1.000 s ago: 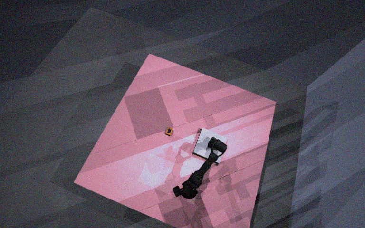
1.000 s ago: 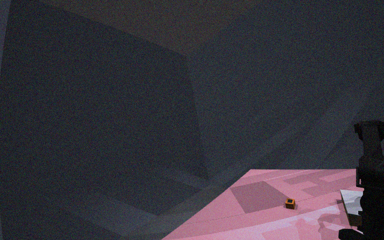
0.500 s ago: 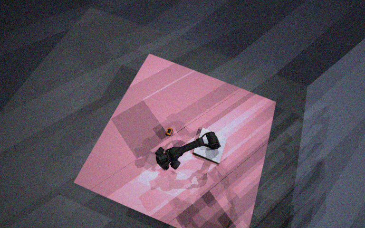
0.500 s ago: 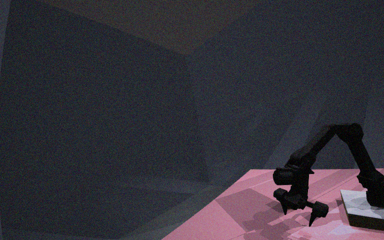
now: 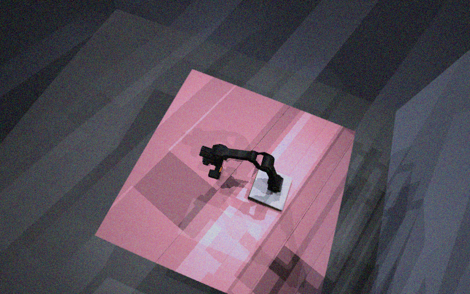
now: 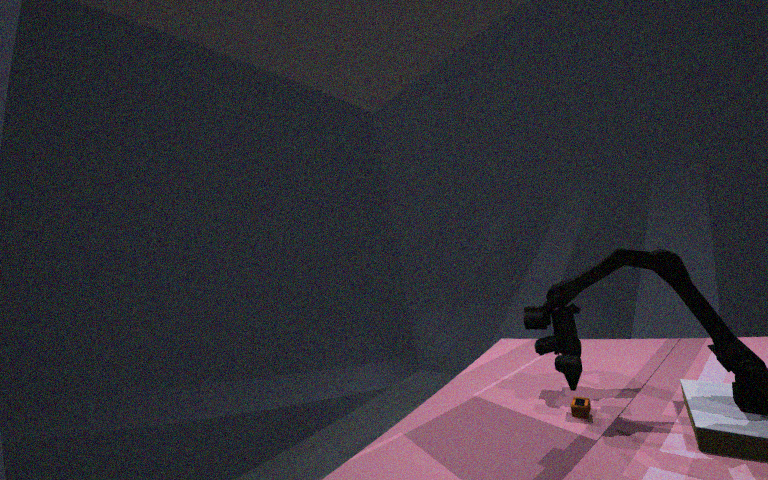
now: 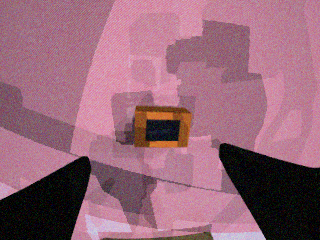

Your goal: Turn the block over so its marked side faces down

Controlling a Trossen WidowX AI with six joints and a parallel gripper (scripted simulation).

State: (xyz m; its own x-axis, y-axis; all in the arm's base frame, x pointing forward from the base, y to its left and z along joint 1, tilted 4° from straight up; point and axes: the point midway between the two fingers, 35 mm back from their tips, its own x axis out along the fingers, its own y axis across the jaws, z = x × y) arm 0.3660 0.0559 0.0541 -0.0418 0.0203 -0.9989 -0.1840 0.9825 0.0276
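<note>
Now: the block 10 mm to the right of my gripper tip and 70 mm below it.
</note>
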